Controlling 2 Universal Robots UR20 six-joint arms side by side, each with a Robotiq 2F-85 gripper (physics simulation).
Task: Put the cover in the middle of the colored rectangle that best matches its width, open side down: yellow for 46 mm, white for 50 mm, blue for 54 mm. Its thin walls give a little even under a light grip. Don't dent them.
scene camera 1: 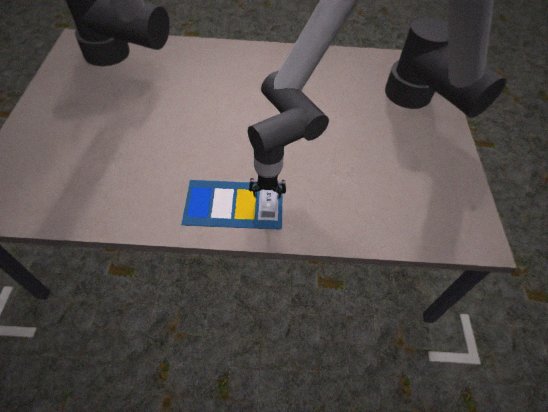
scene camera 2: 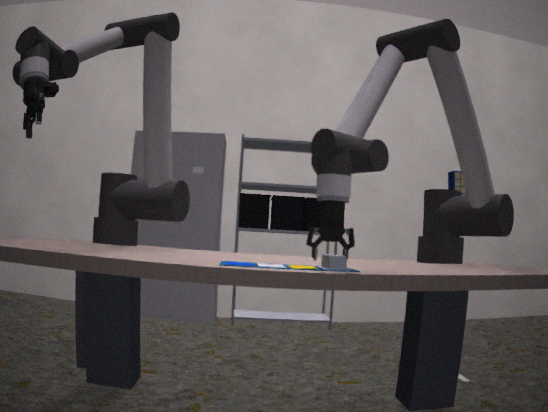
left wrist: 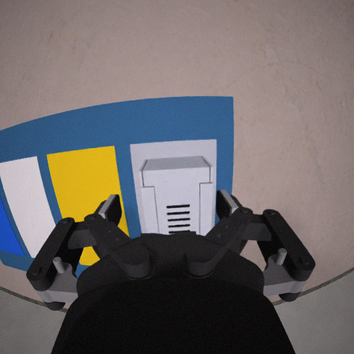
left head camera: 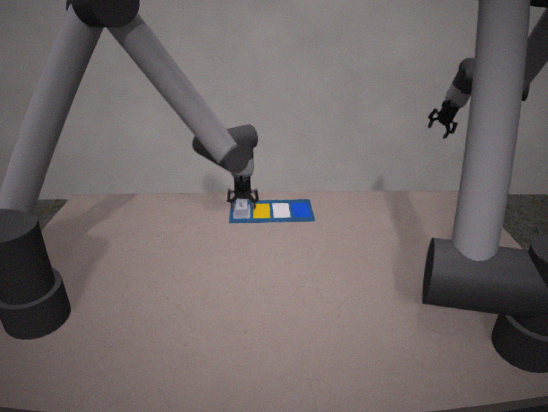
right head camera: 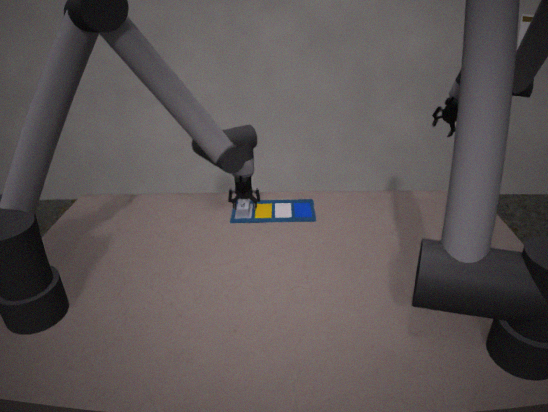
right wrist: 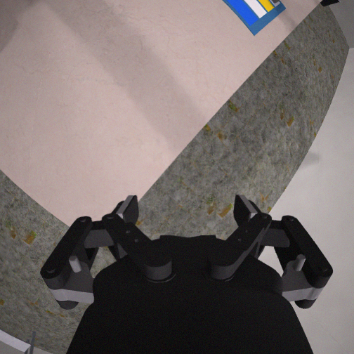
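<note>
The pale grey cover (left head camera: 242, 209) (right head camera: 244, 209) (scene camera 1: 268, 204) (scene camera 2: 334, 262) (left wrist: 175, 200) stands on the light grey rectangle at one end of the blue board (scene camera 1: 232, 225) (left wrist: 175, 117), slotted face up. The yellow rectangle (left head camera: 261, 211) (scene camera 1: 245, 204) (left wrist: 87, 175) lies beside it, then the white rectangle (left head camera: 281, 210) (scene camera 1: 222, 203) and the blue rectangle (left head camera: 301, 209) (scene camera 1: 199, 202). My left gripper (left head camera: 243, 204) (scene camera 2: 331, 255) (left wrist: 167, 202) is open right above the cover, one finger over each side; whether they touch is unclear. My right gripper (left head camera: 441, 131) (right wrist: 186, 205) is open and empty, high up, away from the board.
The table (scene camera 1: 350, 175) carries both arm bases. The board lies near the table edge (scene camera 1: 350, 258) that faces scene camera 1. A shelf unit (scene camera 2: 239, 200) and a grey cabinet (scene camera 2: 200, 200) stand behind the table in scene camera 2.
</note>
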